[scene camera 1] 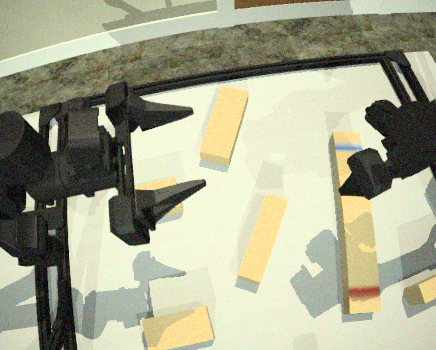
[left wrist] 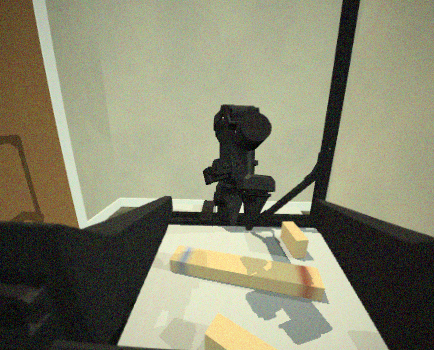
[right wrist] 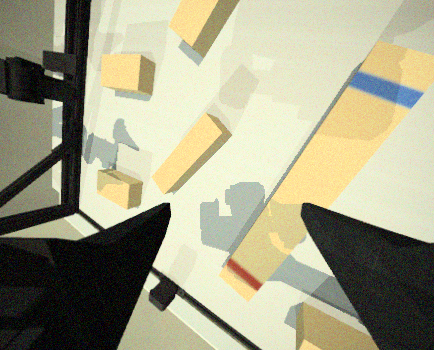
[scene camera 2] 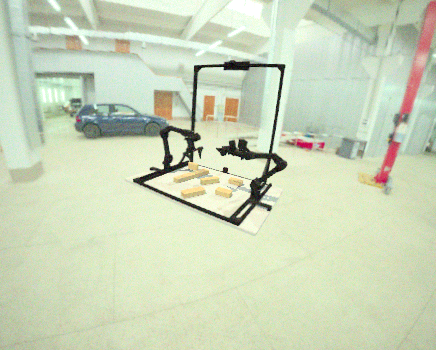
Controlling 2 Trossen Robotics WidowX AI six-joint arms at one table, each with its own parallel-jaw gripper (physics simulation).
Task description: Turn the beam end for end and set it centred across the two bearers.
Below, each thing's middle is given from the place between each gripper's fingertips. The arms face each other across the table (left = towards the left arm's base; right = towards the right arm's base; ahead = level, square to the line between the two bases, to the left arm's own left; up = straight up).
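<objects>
Measured from my left hand, the long beam (scene camera 1: 361, 294) is 320 mm below, 280 mm to the right and 40 mm behind.
As for my right hand, it is 160 mm above the beam, while being 50 mm to the left of it and 20 mm past it.
</objects>
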